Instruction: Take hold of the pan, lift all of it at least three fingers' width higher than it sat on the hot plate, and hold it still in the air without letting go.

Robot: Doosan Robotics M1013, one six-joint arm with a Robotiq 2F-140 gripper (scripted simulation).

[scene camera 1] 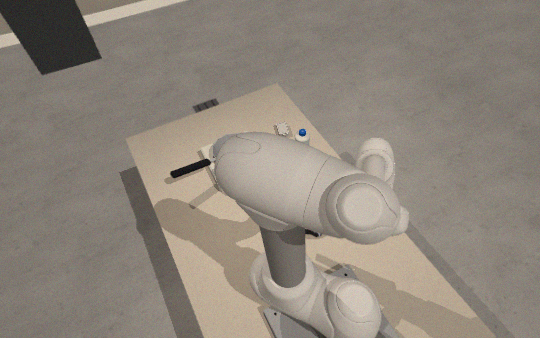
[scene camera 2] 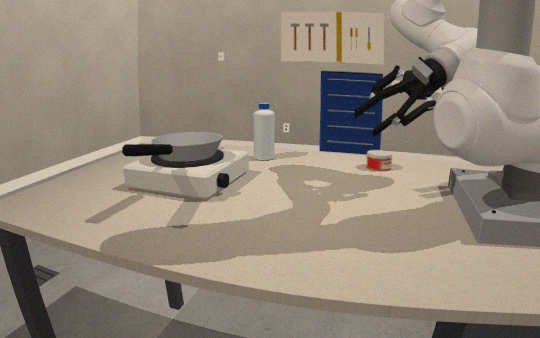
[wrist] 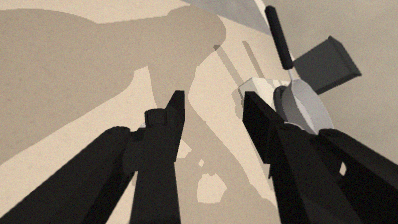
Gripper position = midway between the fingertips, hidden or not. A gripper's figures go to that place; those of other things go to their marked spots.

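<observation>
Distance of my gripper (scene camera 2: 364, 122): 79 cm from the lens. A grey pan (scene camera 2: 187, 145) is 83 cm from the lens.
</observation>
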